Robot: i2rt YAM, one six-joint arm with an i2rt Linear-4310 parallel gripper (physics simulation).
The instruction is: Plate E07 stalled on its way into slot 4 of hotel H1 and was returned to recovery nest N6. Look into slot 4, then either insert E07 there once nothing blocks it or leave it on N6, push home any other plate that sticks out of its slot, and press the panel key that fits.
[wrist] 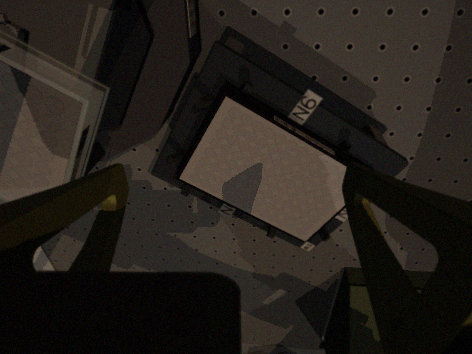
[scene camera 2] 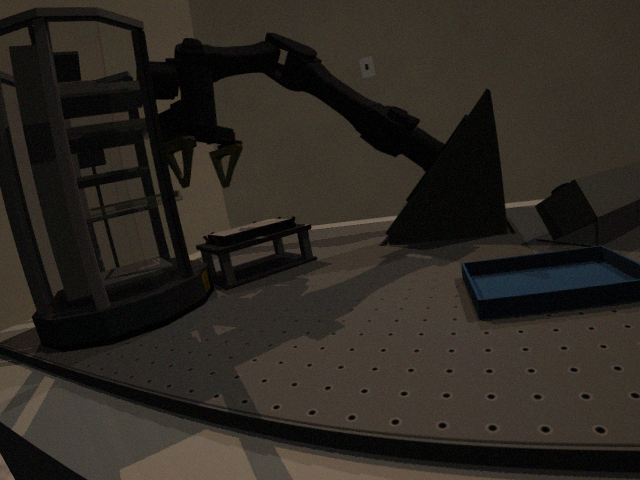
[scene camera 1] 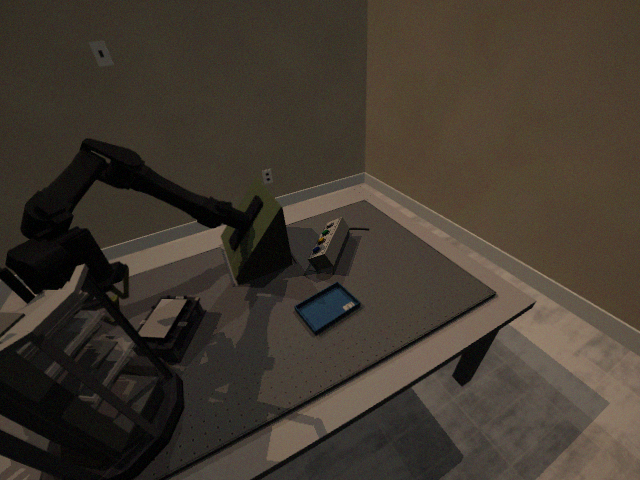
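Where they show: gripper, fingertip midpoint: (wrist: 235,175) (scene camera 2: 207,187) (scene camera 1: 122,310); arm's base at its link origin: (scene camera 2: 440,161) (scene camera 1: 246,223).
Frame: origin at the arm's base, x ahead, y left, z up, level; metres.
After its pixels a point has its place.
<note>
Plate E07 (scene camera 1: 164,317) @[x 0.247, y -0.295, z -0.050 m] (scene camera 2: 253,229) @[x 0.275, y -0.269, z -0.051 m] (wrist: 265,165) @[x 0.248, y -0.311, z -0.050 m], pale-topped and dark-rimmed, lies on recovery nest N6 (scene camera 2: 227,266) @[x 0.332, y -0.288, z -0.092 m] (wrist: 270,84) @[x 0.246, y -0.366, z -0.064 m]. My gripper (scene camera 2: 205,186) @[x 0.259, y -0.358, z 0.029 m] (wrist: 235,175) @[x 0.259, y -0.358, z 0.029 m] is open and empty, above the nest and beside the hotel; the plate shows between and beyond its fingers in the wrist view. Hotel H1 (scene camera 1: 173,397) @[x 0.453, y -0.296, z -0.085 m] (scene camera 2: 124,315) @[x 0.498, y -0.312, z -0.096 m] is a dark open frame with several shelf levels. A clear plate edge (scene camera 2: 178,195) @[x 0.359, y -0.324, z 0.023 m] sticks out past its right post; I cannot tell which slot. The inside of slot 4 cannot be made out. The panel (scene camera 1: 338,242) @[x 0.189, y 0.259, z -0.069 m] has several coloured keys.
A blue tray (scene camera 1: 323,310) @[x 0.380, y 0.098, z -0.122 m] (scene camera 2: 547,305) @[x 0.432, y 0.098, z -0.118 m] lies on the perforated board. The arm reaches over from a green wedge-shaped mount (scene camera 1: 266,219) @[x 0.108, y 0.051, z 0.055 m] (scene camera 2: 460,196) @[x 0.142, y 0.032, z -0.058 m], between the nest and the panel. The hotel's posts stand close to the gripper. A cable (scene camera 1: 359,228) @[x 0.097, y 0.405, z -0.119 m] runs from the panel.
</note>
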